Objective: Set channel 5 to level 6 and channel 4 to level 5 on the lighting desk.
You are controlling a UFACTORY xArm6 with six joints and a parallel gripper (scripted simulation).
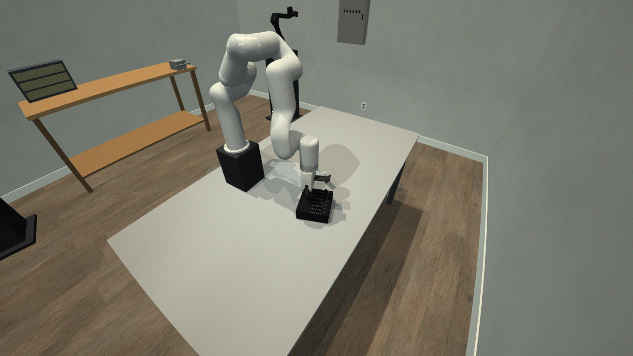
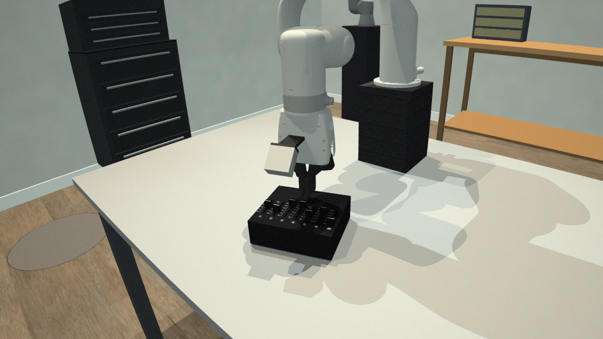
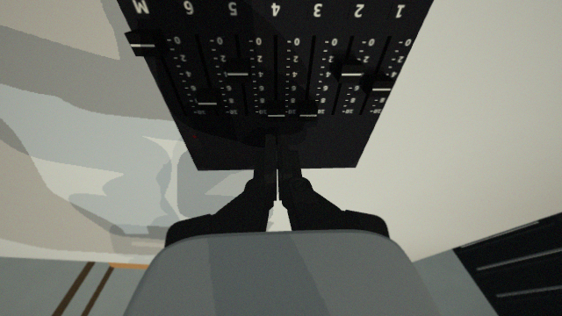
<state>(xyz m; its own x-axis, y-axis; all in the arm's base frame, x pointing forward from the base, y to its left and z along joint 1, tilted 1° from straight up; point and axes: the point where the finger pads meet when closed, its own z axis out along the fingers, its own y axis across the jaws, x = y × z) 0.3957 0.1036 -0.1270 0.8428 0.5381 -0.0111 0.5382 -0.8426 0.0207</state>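
The channel 4 cap lies 2 cm ahead of my hand, 1 cm to the left of it and 3 cm below it. From my hand the other things lie so: channel 5 fader cap: 3 cm ahead, 5 cm to the left, 3 cm below; then channel 3 fader cap: 3 cm ahead, 3 cm below; then channel 6 fader cap: 1 cm ahead, 6 cm to the left, 3 cm below.
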